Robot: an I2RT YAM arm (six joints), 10 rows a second.
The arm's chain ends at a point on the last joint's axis. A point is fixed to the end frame.
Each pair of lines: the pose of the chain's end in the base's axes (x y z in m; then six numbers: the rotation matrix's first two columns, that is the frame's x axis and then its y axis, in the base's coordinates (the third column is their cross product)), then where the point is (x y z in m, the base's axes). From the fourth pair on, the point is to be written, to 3 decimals.
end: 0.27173 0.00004 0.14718 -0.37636 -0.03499 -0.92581 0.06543 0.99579 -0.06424
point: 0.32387 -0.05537 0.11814
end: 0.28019 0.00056 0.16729 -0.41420 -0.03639 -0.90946 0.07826 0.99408 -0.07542
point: 0.33024 -0.05590 0.13664
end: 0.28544 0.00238 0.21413 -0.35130 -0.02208 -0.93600 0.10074 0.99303 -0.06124
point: 0.33647 -0.05475 0.18649
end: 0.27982 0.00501 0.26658 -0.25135 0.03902 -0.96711 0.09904 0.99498 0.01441
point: 0.334 -0.050 0.241
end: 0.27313 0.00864 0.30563 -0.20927 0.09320 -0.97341 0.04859 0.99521 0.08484
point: 0.331 -0.042 0.279
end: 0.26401 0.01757 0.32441 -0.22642 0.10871 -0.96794 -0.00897 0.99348 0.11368
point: 0.324 -0.029 0.296
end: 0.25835 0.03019 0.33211 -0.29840 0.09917 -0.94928 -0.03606 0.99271 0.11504
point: 0.318 -0.014 0.299
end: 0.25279 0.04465 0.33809 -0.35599 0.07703 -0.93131 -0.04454 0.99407 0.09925
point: 0.311 0.001 0.302
